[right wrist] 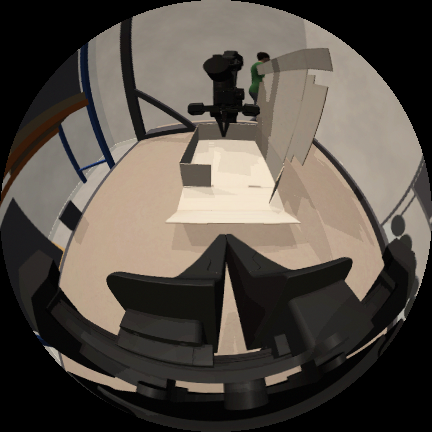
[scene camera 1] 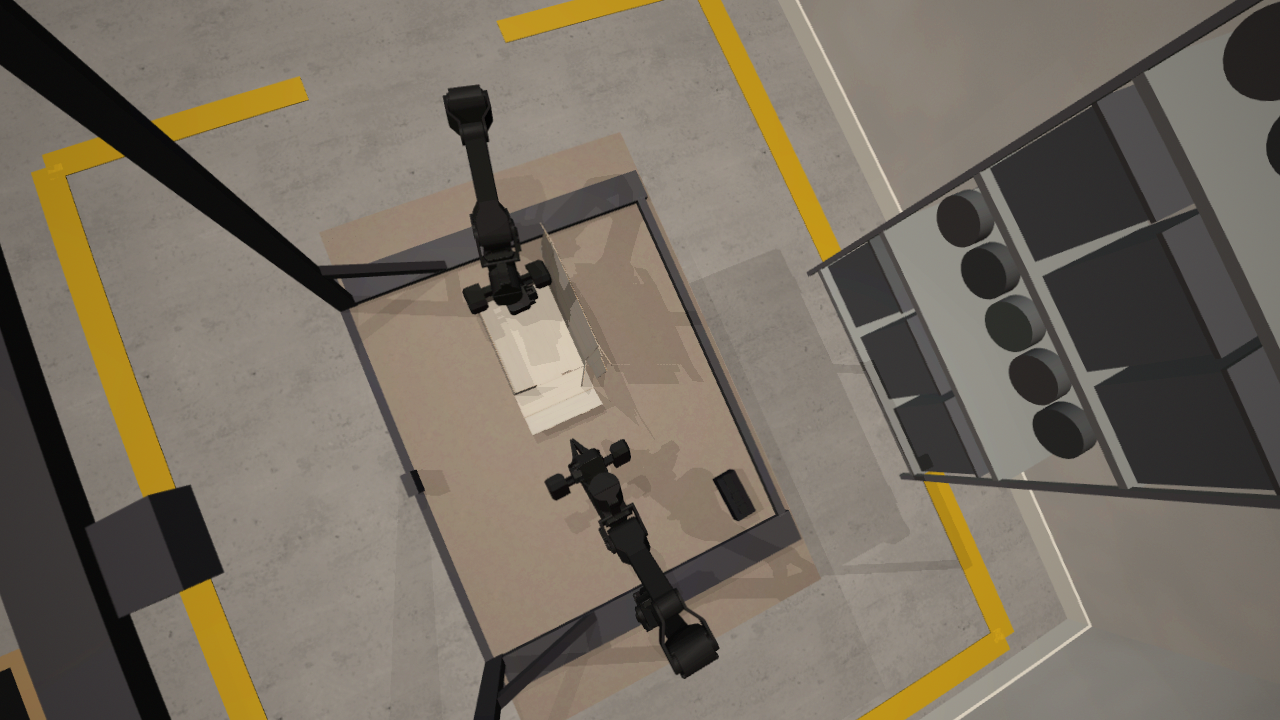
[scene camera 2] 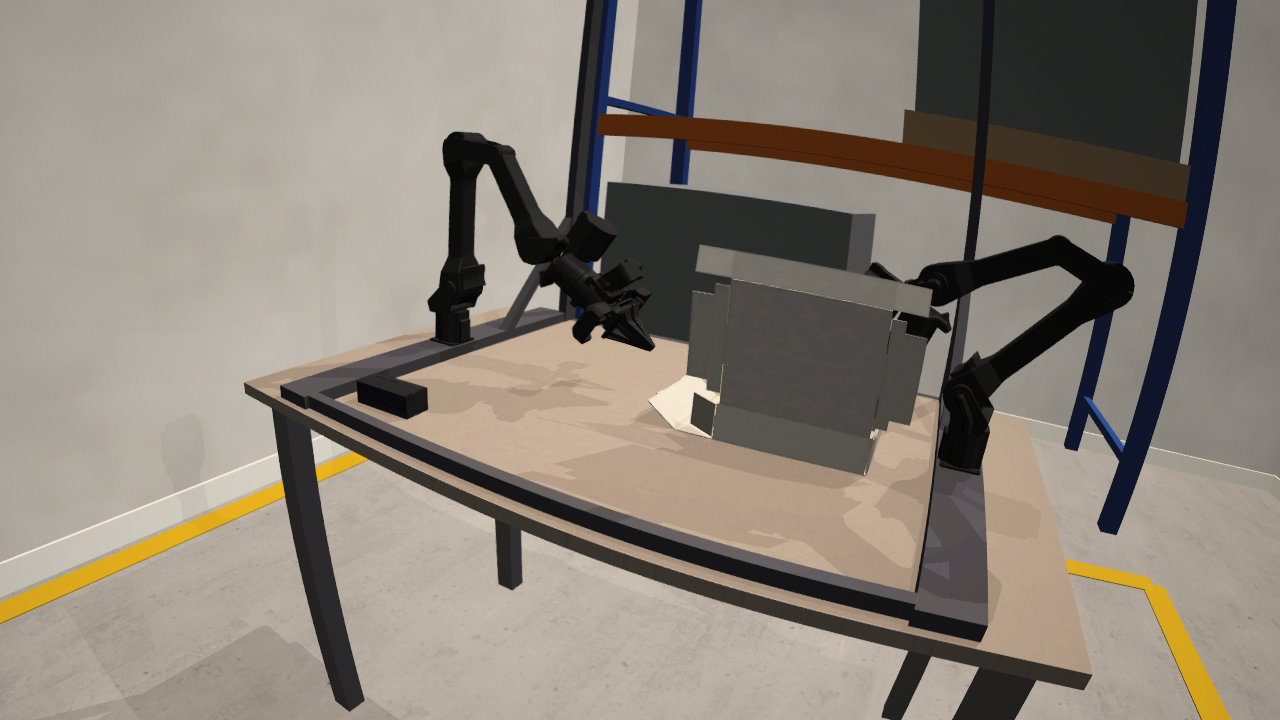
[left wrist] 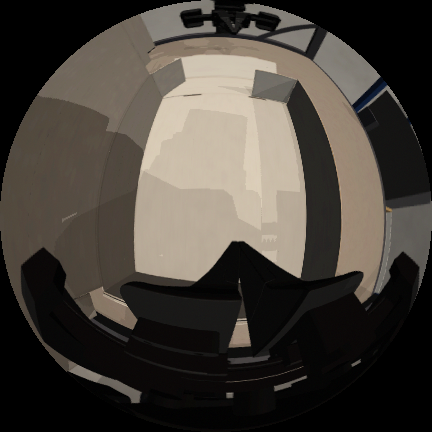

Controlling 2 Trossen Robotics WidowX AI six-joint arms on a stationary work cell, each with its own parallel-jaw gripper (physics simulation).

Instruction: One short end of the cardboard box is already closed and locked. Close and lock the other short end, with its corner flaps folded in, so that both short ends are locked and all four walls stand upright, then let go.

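Places are measured from the left arm's base along level axes (x left, y ahead, z down), in millimetres.
Where they show: left gripper, between the fingertips: [right wrist: 223,136] [left wrist: 236,246]; right gripper, between the fingertips: [right wrist: 224,239] [scene camera 1: 571,440] [scene camera 2: 652,349] [left wrist: 233,33]; left arm's base, origin of its link: [scene camera 2: 959,463]; right arm's base, origin of its link: [scene camera 1: 650,600] [scene camera 2: 451,340] [left wrist: 222,32].
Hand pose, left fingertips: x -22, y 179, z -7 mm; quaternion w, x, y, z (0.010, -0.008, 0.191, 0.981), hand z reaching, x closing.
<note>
Things, the pixels of their centre, and the offset from my left fingertips. "spot": a spot on its surface instead.
- cardboard box, middle of its body: [left wrist: 223,164] [scene camera 1: 530,336] [right wrist: 228,156] dx +12, dy +71, dz +25 mm
- short end panel, a spot on its surface: [right wrist: 230,202] spot: dx +11, dy +225, dz +25 mm
- lid-side corner flap, a spot on its surface: [scene camera 2: 702,414] [left wrist: 169,77] spot: dx +87, dy +205, dz -2 mm
- black block, middle of its body: [scene camera 2: 391,395] [scene camera 1: 734,494] dx +302, dy +606, dz +9 mm
The cardboard box [scene camera 1: 541,344] [left wrist: 215,150] [right wrist: 232,160] has both long walls upright; its tall lid [scene camera 2: 805,349] [right wrist: 282,107] stands up from one. The far short wall [right wrist: 225,131] is upright. The other short end panel [scene camera 1: 565,407] [left wrist: 225,65] [right wrist: 230,202] lies folded down flat. One corner flap [left wrist: 274,86] [right wrist: 196,175] is turned in across that end. The lid-side corner flap [scene camera 2: 702,414] [left wrist: 170,77] is angled, partly turned in. My left gripper [left wrist: 236,246] [right wrist: 223,136] is shut and empty over the upright end. My right gripper [scene camera 1: 575,443] [scene camera 2: 651,347] [right wrist: 224,239] is shut and empty, beyond the flat panel.
A black block [scene camera 1: 733,494] [scene camera 2: 392,396] lies near a table corner. A dark frame [scene camera 2: 617,528] borders the table top. The upright lid rises high beside my left gripper. A person in green [right wrist: 256,75] stands behind the cell in the right wrist view.
</note>
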